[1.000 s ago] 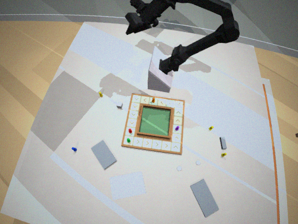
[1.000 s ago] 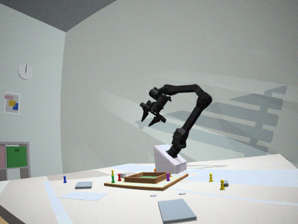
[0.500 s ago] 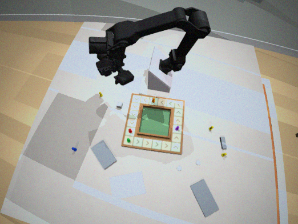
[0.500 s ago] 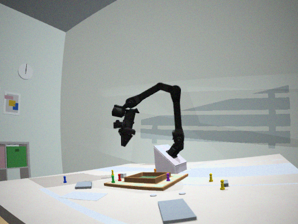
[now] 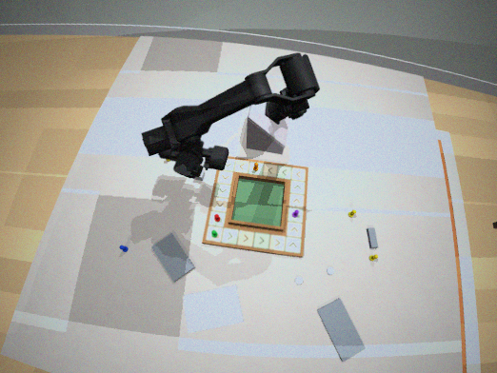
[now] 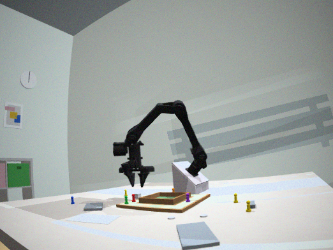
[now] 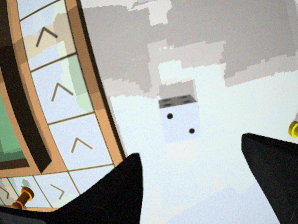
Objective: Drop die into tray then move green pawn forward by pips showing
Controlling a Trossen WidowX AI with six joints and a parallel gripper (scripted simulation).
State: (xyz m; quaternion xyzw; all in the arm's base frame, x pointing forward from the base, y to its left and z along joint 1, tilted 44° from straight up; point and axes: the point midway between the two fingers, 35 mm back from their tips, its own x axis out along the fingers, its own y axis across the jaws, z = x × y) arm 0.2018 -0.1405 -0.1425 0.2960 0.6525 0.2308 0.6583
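Now: the white die 40 mm below my gripper tip. Round my gripper tip: orange pawn: 170 mm to the left, 40 mm behind, 30 mm below; green pawn: 180 mm ahead, 80 mm to the left, 30 mm below; red pawn: 140 mm ahead, 80 mm to the left, 30 mm below.
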